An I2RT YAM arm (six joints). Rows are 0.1 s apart.
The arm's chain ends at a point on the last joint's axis. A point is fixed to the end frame.
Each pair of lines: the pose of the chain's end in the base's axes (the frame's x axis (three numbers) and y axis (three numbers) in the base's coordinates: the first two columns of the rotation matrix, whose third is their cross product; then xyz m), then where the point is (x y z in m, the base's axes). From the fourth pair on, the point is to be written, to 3 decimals.
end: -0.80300, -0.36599, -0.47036, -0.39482, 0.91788, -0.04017, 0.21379, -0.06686, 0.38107
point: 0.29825 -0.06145 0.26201
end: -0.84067, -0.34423, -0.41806, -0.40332, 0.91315, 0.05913, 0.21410, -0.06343, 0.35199
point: 0.28708 -0.04890 0.22628
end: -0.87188, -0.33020, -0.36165, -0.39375, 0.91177, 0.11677, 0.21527, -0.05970, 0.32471
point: 0.27838 -0.04162 0.19421
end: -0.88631, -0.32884, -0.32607, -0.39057, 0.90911, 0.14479, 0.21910, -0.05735, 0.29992
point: 0.276 -0.038 0.167
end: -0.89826, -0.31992, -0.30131, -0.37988, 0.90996, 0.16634, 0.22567, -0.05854, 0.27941
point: 0.279 -0.038 0.145
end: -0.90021, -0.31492, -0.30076, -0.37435, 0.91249, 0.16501, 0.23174, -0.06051, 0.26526
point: 0.285 -0.040 0.131
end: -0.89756, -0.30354, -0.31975, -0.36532, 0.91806, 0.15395, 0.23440, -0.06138, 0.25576
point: 0.291 -0.042 0.122
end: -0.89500, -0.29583, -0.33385, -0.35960, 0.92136, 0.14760, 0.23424, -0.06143, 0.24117
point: 0.293 -0.043 0.109
